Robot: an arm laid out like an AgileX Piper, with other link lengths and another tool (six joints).
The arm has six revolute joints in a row. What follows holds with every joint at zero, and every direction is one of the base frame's.
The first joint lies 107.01 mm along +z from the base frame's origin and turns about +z.
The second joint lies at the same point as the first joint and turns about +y.
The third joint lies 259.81 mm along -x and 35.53 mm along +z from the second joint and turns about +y.
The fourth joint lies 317.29 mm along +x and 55.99 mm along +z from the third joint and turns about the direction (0.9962, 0, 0.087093).
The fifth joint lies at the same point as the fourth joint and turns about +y.
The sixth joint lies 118.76 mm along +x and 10.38 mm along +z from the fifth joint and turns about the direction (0.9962, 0, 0.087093).
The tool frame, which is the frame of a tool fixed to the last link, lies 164.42 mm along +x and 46 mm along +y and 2.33 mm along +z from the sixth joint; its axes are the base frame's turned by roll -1.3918, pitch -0.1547 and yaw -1.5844 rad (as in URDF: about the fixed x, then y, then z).
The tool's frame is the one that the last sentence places.
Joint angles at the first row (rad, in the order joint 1, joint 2, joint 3, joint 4, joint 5, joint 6):
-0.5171, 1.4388, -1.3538, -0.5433, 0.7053, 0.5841
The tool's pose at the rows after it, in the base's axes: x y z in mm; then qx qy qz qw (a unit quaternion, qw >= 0):
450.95 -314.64 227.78 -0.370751 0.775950 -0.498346 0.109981
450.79 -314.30 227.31 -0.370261 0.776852 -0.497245 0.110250
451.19 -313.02 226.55 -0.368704 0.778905 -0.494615 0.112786
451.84 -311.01 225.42 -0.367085 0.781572 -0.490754 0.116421
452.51 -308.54 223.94 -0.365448 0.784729 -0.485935 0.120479
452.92 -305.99 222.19 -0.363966 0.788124 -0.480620 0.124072
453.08 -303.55 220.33 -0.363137 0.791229 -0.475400 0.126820
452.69 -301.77 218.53 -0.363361 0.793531 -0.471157 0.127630
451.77 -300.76 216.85 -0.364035 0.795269 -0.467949 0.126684
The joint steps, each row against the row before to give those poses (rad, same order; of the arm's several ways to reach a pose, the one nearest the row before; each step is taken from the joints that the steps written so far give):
0.0000, 0.0000, 0.0000, 0.0001, 0.0020, 0.0000
0.0000, 0.0000, 0.0000, 0.0025, 0.0018, 0.0000
0.0000, 0.0000, 0.0000, 0.0088, 0.0017, 0.0000
0.0000, 0.0000, 0.0000, 0.0135, 0.0022, -0.0018
0.0000, -0.0001, 0.0000, 0.0162, 0.0031, -0.0030
0.0000, 0.0001, 0.0000, 0.0167, 0.0046, -0.0037
0.0000, 0.0000, 0.0000, 0.0154, 0.0053, -0.0047
0.0000, 0.0000, 0.0000, 0.0109, 0.0060, -0.0053
0.0000, 0.0000, 0.0000, 0.0059, 0.0065, -0.0044

